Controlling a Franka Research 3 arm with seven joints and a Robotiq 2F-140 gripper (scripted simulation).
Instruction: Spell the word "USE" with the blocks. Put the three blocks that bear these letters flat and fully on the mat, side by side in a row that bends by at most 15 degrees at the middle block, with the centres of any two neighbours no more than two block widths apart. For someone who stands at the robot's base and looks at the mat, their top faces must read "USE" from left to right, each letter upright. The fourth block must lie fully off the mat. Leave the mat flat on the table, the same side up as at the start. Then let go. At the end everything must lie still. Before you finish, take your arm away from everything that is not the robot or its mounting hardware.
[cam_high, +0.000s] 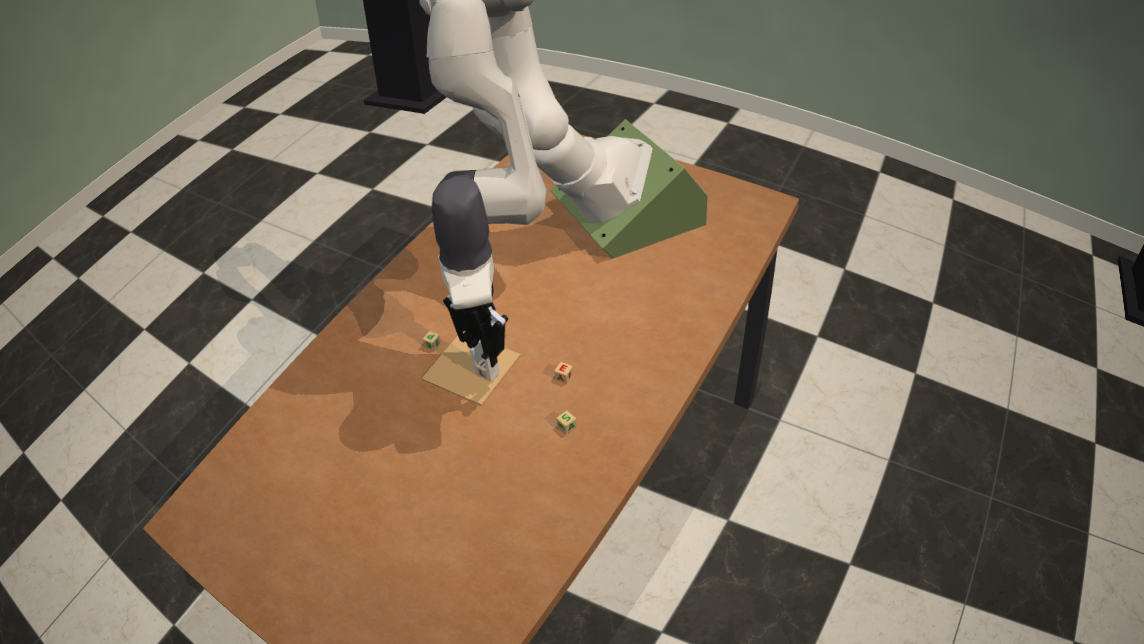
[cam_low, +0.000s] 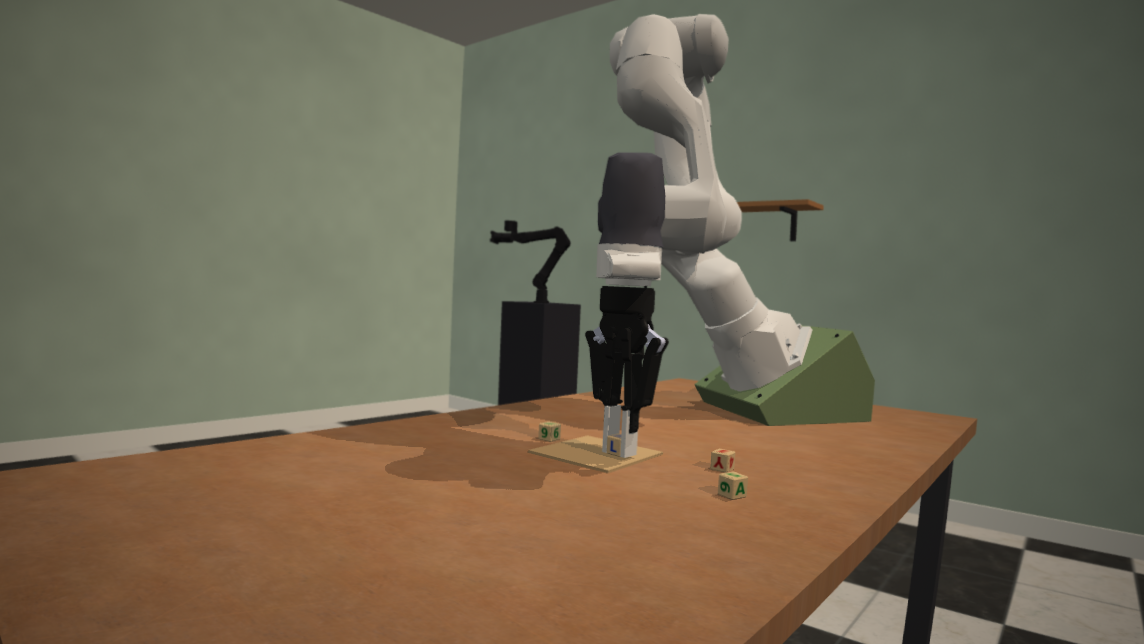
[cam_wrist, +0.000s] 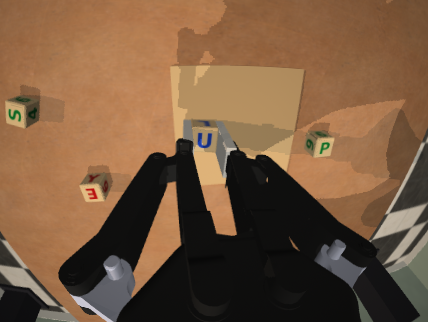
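The U block is 2 cm below my hand. Round my hand: E block 6 cm behind, 13 cm to the left, 3 cm below; mat 4 cm to the right, 4 cm below; green P block 2 cm behind, 14 cm to the right, 3 cm below.
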